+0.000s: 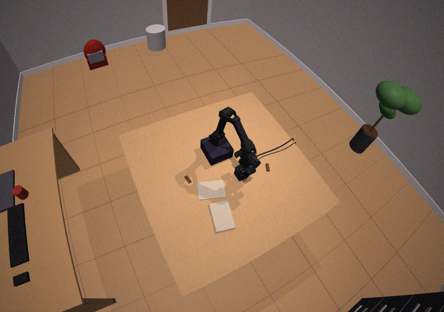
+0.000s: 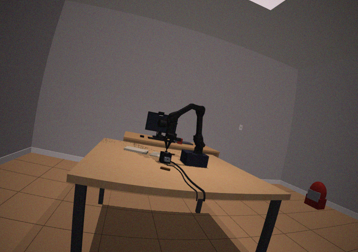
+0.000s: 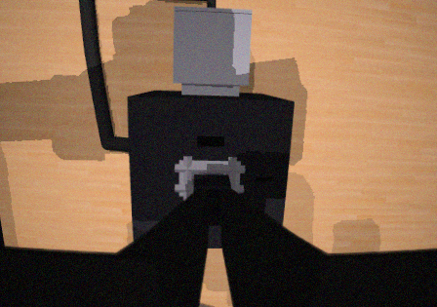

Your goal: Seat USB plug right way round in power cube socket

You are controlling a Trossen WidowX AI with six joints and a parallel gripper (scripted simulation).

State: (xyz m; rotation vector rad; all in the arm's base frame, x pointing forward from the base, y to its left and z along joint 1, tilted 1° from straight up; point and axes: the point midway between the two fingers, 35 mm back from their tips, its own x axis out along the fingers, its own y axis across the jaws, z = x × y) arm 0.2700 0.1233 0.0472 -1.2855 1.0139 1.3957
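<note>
Right now the usb plug is 2 cm below my gripper tip. The rest, counted from my gripper tip: grey-rimmed socket 4 cm below.
</note>
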